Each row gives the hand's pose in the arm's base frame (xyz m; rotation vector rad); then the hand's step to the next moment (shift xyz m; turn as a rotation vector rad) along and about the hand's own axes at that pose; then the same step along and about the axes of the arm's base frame.
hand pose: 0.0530 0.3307 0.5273 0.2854 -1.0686 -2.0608
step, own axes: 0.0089 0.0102 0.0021 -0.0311 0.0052 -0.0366
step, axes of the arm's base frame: -0.0015 -0.0087 0.0105 0.0423 -0.0009 -0.0233
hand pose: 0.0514 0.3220 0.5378 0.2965 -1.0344 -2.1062
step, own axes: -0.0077 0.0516 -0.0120 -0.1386 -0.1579 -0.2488
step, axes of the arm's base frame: 0.0386 -0.0213 0.0303 0.1353 0.0162 -0.2958
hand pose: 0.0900 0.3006 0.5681 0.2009 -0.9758 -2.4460
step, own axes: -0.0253 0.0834 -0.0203 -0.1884 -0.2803 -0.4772
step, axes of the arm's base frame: 0.0609 -0.0515 0.0406 0.2012 -0.0214 -0.5485
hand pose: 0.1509 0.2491 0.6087 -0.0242 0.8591 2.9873
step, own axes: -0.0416 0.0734 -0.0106 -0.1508 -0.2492 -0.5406
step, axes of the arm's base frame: 0.0390 -0.0689 0.0310 0.1628 -0.0804 -0.5866
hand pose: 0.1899 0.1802 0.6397 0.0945 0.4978 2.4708
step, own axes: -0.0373 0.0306 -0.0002 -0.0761 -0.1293 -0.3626
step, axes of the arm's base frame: 0.0132 -0.0445 0.0130 0.0679 -0.0675 -0.3806
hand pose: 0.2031 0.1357 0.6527 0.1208 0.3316 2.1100
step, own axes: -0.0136 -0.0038 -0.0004 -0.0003 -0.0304 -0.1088
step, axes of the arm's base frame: 0.0103 -0.0097 -0.0008 0.0015 -0.0054 -0.1128
